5 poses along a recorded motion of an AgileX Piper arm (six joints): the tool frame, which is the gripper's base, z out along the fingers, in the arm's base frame.
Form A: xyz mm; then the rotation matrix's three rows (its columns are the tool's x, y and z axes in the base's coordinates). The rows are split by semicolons.
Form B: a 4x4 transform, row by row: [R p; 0 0 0 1], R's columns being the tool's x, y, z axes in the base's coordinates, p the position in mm. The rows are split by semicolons. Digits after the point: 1 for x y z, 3 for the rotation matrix.
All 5 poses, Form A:
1: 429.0 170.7 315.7; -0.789 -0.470 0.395; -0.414 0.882 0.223; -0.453 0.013 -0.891
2: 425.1 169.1 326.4; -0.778 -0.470 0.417; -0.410 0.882 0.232; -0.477 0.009 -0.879
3: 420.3 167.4 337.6; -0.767 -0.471 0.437; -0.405 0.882 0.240; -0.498 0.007 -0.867
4: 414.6 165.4 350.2; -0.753 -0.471 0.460; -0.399 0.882 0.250; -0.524 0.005 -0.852
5: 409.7 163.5 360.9; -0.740 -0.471 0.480; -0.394 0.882 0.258; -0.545 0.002 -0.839
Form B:
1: -0.789 -0.470 0.395 429.0; -0.414 0.882 0.223 170.7; -0.453 0.013 -0.891 315.7; 0 0 0 1
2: -0.778 -0.470 0.417 425.1; -0.410 0.882 0.232 169.1; -0.477 0.009 -0.879 326.4; 0 0 0 1
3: -0.767 -0.471 0.437 420.3; -0.405 0.882 0.240 167.4; -0.498 0.007 -0.867 337.6; 0 0 0 1
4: -0.753 -0.471 0.460 414.6; -0.399 0.882 0.250 165.4; -0.524 0.005 -0.852 350.2; 0 0 0 1
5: -0.740 -0.471 0.480 409.7; -0.394 0.882 0.258 163.5; -0.545 0.002 -0.839 360.9; 0 0 0 1
